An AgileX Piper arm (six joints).
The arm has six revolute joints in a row. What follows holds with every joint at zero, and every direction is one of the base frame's.
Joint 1 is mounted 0.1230 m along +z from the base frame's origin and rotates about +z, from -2.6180 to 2.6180 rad.
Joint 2 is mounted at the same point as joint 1 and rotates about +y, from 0.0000 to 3.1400 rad.
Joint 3 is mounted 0.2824 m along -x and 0.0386 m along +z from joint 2 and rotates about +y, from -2.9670 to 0.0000 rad.
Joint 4 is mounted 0.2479 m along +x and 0.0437 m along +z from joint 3 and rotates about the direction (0.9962, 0, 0.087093), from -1.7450 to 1.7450 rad.
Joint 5 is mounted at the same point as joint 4 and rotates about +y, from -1.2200 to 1.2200 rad.
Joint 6 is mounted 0.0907 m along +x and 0.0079 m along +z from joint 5 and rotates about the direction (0.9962, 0, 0.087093), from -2.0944 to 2.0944 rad.
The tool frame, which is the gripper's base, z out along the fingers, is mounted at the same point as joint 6; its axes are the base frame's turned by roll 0.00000, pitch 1.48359 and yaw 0.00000 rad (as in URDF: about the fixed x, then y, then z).
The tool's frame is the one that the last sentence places.
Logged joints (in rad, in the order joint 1, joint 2, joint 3, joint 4, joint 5, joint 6), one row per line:
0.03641, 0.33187, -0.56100, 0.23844, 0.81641, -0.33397
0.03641, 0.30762, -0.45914, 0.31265, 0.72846, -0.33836
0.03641, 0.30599, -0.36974, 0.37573, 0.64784, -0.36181
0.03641, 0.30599, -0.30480, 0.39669, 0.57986, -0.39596
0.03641, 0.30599, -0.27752, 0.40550, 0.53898, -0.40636
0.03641, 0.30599, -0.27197, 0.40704, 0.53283, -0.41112
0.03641, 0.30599, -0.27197, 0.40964, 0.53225, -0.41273
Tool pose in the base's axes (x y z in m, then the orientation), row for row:
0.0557, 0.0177, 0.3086, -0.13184, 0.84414, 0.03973, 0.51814
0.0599, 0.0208, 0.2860, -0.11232, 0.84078, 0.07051, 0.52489
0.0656, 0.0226, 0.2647, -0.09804, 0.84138, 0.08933, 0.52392
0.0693, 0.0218, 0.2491, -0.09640, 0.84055, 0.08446, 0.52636
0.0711, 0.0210, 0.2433, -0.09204, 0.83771, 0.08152, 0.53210
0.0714, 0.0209, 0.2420, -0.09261, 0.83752, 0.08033, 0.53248
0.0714, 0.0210, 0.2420, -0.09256, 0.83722, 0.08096, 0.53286
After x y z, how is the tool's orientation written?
As a quaternion, x y z w.
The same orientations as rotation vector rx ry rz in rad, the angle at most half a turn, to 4 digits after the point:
-0.3163, 2.0255, 0.0953
-0.2687, 2.0116, 0.1687
-0.2347, 2.0138, 0.2138
-0.2305, 2.0097, 0.2019
-0.2195, 1.9980, 0.1944
-0.2208, 1.9973, 0.1916
-0.2207, 1.9962, 0.1930

